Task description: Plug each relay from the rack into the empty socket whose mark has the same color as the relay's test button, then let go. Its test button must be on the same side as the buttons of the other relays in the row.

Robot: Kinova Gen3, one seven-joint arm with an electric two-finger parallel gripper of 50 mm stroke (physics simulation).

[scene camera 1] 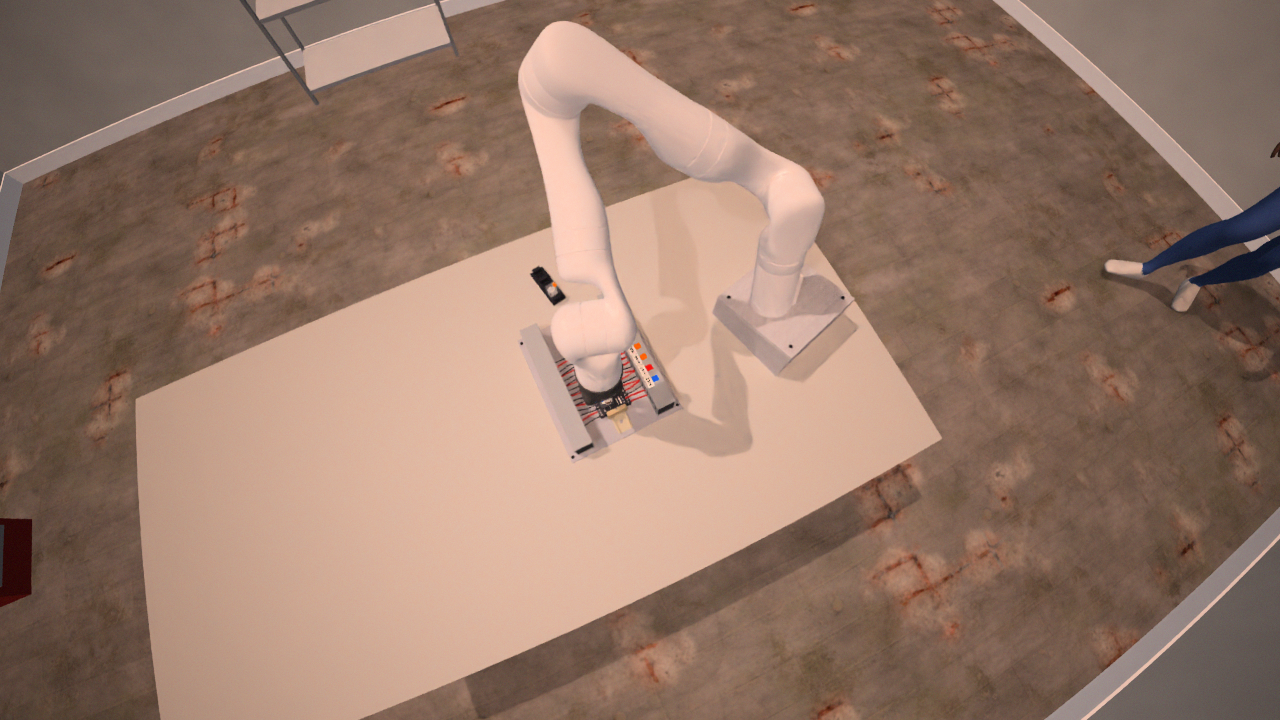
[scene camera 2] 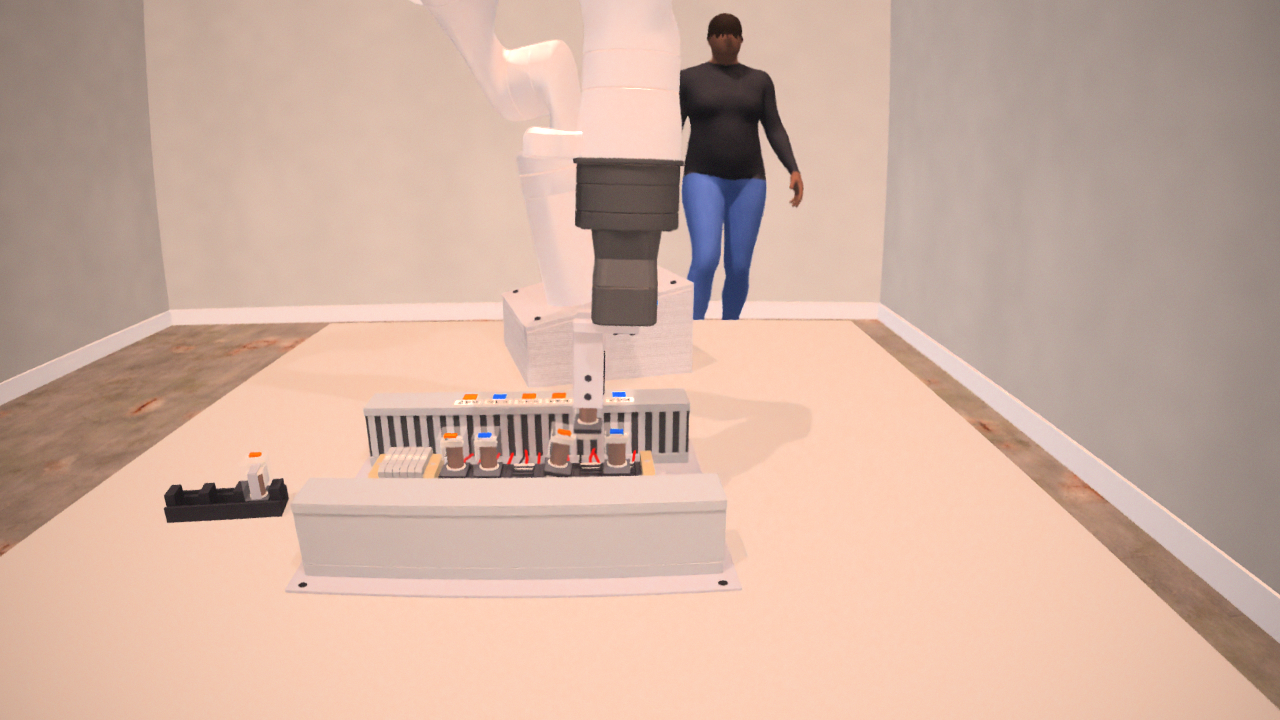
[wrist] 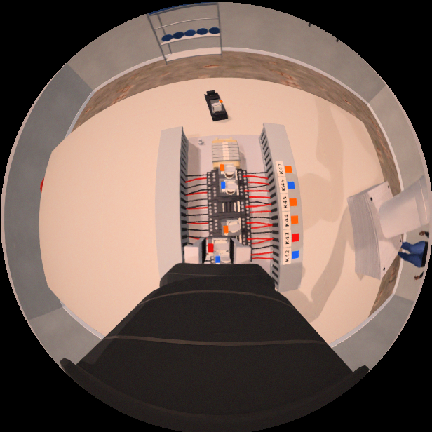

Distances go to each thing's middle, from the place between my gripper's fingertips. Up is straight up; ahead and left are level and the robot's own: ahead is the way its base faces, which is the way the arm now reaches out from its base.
My gripper is now 10 mm past the blue-button K42 relay (scene camera 2: 616, 435), 20 mm to the right of it and 50 mm above it. Also, from my hand: red-button relay (scene camera 2: 587, 422): 10 mm below; orange-button K44 relay (scene camera 2: 562, 441): 20 mm behind, 30 mm to the right, 50 mm below; orange-button K47 relay (scene camera 2: 452, 442): 10 mm behind, 110 mm to the right, 50 mm below.
